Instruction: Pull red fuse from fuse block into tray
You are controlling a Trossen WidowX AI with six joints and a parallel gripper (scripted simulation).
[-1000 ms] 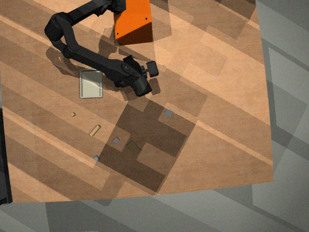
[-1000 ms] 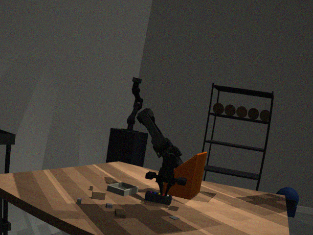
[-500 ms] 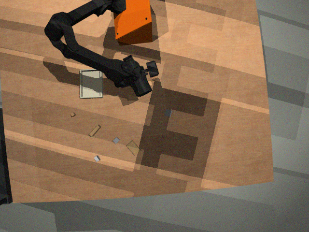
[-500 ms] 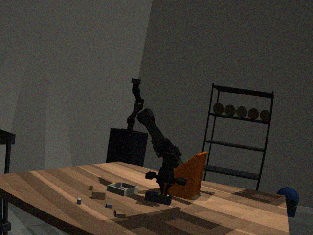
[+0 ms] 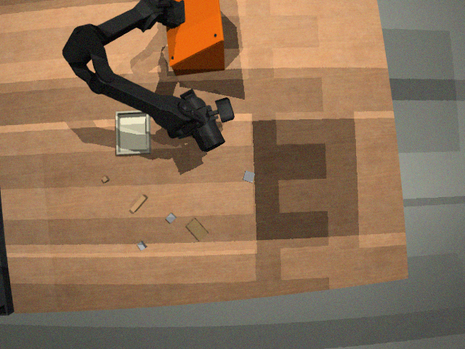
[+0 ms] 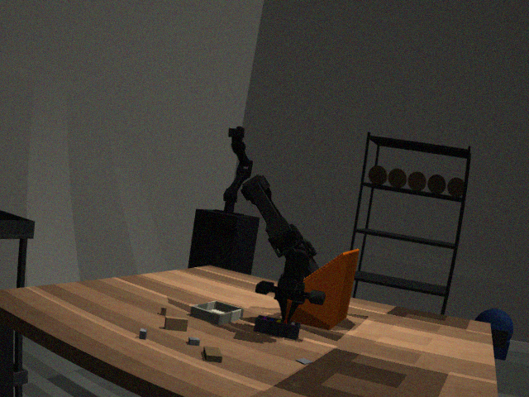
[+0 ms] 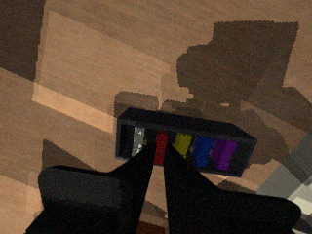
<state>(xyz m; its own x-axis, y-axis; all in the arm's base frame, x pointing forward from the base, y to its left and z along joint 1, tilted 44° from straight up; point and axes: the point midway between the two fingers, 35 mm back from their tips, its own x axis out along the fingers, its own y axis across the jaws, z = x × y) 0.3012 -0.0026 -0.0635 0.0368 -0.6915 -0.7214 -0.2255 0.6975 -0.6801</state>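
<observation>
Now: gripper tip 1 cm short of the tray, 21 cm to the left of it and 4 cm above it. Also, from my gripper tip: red fuse (1 cm below).
</observation>
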